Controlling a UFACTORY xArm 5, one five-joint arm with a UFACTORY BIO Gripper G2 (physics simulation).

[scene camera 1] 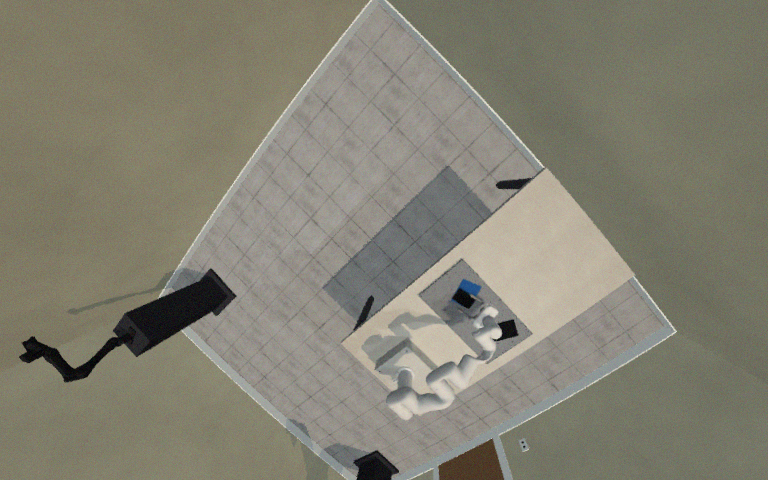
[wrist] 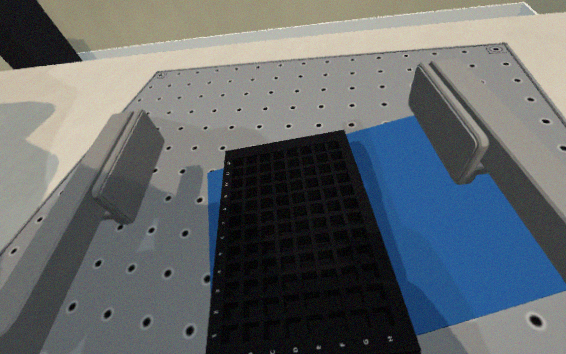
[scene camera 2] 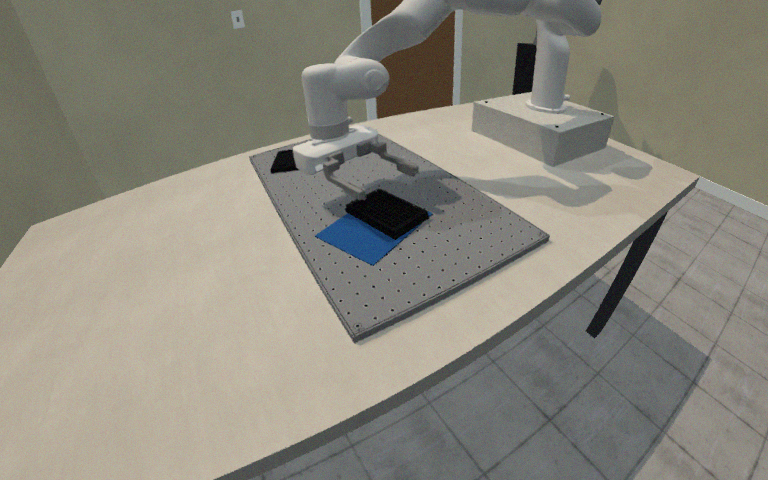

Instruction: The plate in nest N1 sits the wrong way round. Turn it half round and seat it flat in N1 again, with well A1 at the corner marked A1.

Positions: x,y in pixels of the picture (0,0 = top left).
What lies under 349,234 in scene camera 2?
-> A flat blue rectangle.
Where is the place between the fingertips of my gripper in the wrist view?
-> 277,104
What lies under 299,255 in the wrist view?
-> A black well plate.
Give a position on a black well plate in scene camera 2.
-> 393,216
